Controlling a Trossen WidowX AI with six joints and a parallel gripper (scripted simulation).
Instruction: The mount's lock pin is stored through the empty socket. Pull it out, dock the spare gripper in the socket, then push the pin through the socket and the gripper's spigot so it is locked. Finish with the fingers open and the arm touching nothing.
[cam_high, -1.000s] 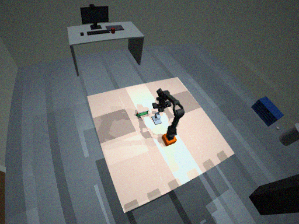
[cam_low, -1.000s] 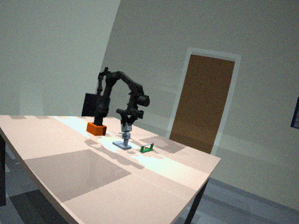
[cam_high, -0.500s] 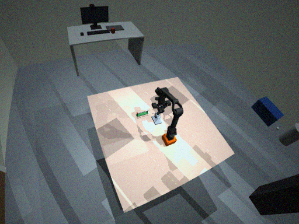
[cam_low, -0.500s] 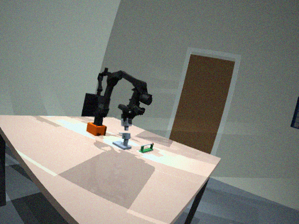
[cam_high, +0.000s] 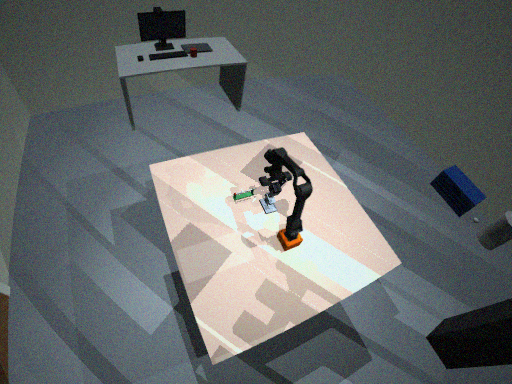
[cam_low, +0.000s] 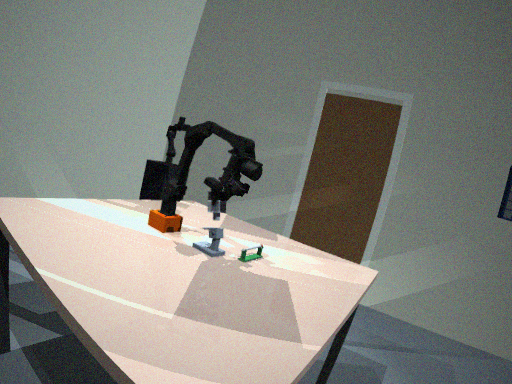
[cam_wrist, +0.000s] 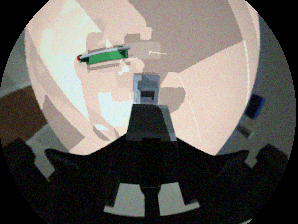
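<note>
Right now my gripper tip is 140 mm short of the green cradle, 120 mm to the right of it and 160 mm above it. From my gripper tip the other things lie so: mount (20 mm ahead, 130 mm below); spare gripper (right at my gripper tip).
</note>
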